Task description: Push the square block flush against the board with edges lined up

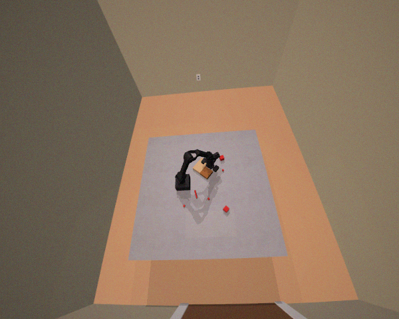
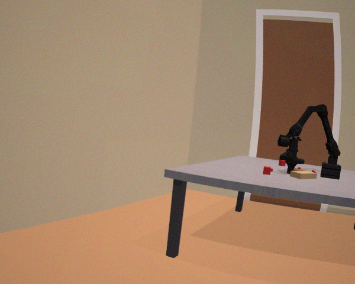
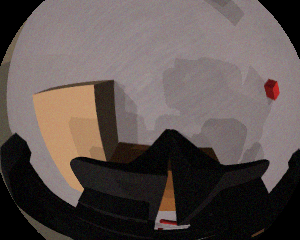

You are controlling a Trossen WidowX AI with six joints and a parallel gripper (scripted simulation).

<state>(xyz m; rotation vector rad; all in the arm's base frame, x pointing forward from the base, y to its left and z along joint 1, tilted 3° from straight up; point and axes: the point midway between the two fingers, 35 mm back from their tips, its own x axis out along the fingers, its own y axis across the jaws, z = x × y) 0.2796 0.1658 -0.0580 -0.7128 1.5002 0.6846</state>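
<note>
Right now my gripper tip is 40 mm past the brown square block, 50 mm to the left of it and 10 mm below it. The rest, counted from my gripper tip: thin red stick 150 mm behind, 270 mm to the right; tan board 100 mm behind, 40 mm to the left, 10 mm above.
</note>
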